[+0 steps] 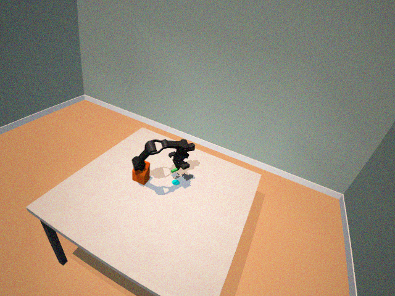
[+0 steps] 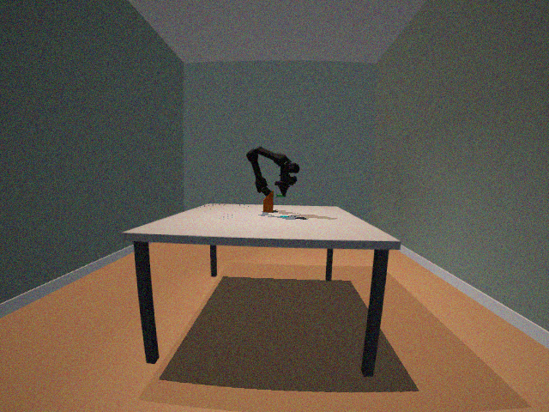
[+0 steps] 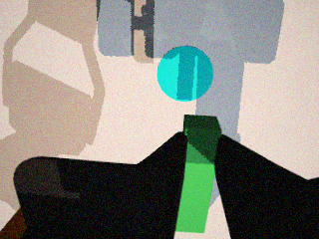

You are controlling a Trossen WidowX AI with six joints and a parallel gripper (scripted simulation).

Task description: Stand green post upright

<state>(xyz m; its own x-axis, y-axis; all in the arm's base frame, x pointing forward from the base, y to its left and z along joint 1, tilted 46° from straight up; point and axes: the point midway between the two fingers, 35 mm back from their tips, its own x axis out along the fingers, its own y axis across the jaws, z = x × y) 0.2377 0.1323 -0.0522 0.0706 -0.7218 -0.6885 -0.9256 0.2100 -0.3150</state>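
The cyan circle is 15 cm below my gripper tip and 1 cm to the left of it. The rest, counted from my gripper tip: green post (2 cm to the right, 1 cm behind).
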